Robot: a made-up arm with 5 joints. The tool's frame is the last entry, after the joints. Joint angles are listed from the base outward.
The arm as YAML. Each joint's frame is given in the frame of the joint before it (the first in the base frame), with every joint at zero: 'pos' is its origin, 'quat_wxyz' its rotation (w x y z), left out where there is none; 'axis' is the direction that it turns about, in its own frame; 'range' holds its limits. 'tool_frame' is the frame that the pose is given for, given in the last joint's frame.
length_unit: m
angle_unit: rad
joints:
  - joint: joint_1
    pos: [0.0, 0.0, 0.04]
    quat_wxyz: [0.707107, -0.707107, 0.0, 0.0]
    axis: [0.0, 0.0, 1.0]
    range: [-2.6, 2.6]
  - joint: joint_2
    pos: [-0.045, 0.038, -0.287]
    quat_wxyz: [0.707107, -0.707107, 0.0, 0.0]
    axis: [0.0, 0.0, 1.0]
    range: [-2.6, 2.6]
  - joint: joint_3
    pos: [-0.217, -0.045, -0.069]
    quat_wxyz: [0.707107, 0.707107, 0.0, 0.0]
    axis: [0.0, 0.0, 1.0]
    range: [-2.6, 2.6]
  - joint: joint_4
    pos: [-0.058, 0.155, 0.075]
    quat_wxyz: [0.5, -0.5, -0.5, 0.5]
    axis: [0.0, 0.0, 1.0]
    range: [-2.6, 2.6]
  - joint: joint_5
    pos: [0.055, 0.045, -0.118]
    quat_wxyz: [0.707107, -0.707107, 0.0, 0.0]
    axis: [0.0, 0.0, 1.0]
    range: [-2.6, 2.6]
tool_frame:
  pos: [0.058, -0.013, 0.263]
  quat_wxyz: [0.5, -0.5, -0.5, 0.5]
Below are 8 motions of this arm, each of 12 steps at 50 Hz.
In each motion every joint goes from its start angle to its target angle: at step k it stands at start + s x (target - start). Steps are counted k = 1, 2, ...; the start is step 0. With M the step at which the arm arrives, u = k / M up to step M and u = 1 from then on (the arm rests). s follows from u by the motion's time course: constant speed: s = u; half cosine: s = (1 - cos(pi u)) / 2; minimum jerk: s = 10 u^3 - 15 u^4 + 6 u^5.
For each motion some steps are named. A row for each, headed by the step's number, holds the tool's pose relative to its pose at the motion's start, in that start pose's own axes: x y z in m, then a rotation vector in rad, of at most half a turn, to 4 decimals.
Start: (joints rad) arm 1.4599 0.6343 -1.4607 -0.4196 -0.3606
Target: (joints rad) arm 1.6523 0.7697 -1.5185 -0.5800 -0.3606
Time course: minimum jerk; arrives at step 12
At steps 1, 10, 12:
1: 0.0001 0.0000 -0.0001 0.0000 0.0007 0.0003
10: 0.0239 0.0042 -0.0227 -0.0051 0.1276 0.0558
12: 0.0247 0.0043 -0.0237 -0.0053 0.1324 0.0581

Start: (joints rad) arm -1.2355 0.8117 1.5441 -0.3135 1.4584
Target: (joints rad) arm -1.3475 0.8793 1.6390 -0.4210 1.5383
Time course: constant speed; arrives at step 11
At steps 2, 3, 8, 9, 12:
2: -0.0096 0.0083 -0.0063 0.0161 -0.0067 -0.0306
3: -0.0143 0.0126 -0.0094 0.0241 -0.0099 -0.0459
8: -0.0372 0.0352 -0.0233 0.0625 -0.0235 -0.1220
9: -0.0416 0.0399 -0.0258 0.0700 -0.0258 -0.1372
12: -0.0504 0.0495 -0.0306 0.0846 -0.0299 -0.1675

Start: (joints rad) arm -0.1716 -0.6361 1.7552 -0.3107 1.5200
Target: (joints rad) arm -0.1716 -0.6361 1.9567 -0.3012 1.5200
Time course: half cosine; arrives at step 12
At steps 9, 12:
9: -0.0150 -0.0053 0.0549 -0.0523 0.1640 0.0054
12: -0.0167 -0.0059 0.0645 -0.0611 0.1921 0.0064

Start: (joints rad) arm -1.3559 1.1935 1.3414 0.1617 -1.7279
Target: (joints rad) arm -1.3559 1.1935 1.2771 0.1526 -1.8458
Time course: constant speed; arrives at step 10
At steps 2, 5, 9, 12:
2: -0.0012 0.0000 0.0021 0.0017 0.0109 0.0021
5: -0.0030 0.0001 0.0054 0.0042 0.0272 0.0054
9: -0.0054 0.0001 0.0097 0.0072 0.0490 0.0099
12: -0.0061 0.0001 0.0108 0.0079 0.0544 0.0110

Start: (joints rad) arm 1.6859 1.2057 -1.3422 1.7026 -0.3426
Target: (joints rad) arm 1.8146 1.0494 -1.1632 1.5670 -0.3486
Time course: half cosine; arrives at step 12
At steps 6, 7, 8, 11, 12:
6: 0.0370 0.0123 -0.0309 0.0836 -0.0860 0.1432
7: 0.0469 0.0167 -0.0378 0.1035 -0.1078 0.1815
8: 0.0563 0.0211 -0.0438 0.1214 -0.1278 0.2176
11: 0.0745 0.0307 -0.0543 0.1542 -0.1660 0.2886
12: 0.0759 0.0315 -0.0550 0.1565 -0.1687 0.2938

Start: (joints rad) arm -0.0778 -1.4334 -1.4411 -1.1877 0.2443
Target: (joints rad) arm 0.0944 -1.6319 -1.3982 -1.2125 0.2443
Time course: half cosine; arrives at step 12
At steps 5, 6, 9, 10, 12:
5: -0.0038 0.0162 -0.0156 0.0783 -0.0408 -0.0610
6: -0.0045 0.0223 -0.0209 0.1061 -0.0554 -0.0812
9: -0.0045 0.0402 -0.0347 0.1833 -0.0961 -0.1333
10: -0.0041 0.0444 -0.0377 0.2009 -0.1054 -0.1444
12: -0.0037 0.0481 -0.0402 0.2157 -0.1133 -0.1536

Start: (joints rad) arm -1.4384 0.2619 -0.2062 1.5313 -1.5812
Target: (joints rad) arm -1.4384 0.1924 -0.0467 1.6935 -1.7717
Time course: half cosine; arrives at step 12
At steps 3, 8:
3: -0.0065 -0.0010 0.0032 -0.0231 0.0186 -0.0224
8: -0.0340 -0.0017 0.0152 -0.1089 0.0884 -0.1232

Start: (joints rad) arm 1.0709 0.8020 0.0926 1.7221 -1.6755
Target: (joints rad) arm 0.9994 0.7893 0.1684 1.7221 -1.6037
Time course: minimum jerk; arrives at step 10
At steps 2, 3, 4, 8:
2: 0.0008 0.0005 0.0001 -0.0016 -0.0054 0.0027
3: 0.0024 0.0015 0.0003 -0.0045 -0.0152 0.0077
4: 0.0046 0.0030 0.0006 -0.0087 -0.0297 0.0150
8: 0.0134 0.0094 0.0020 -0.0245 -0.0891 0.0446

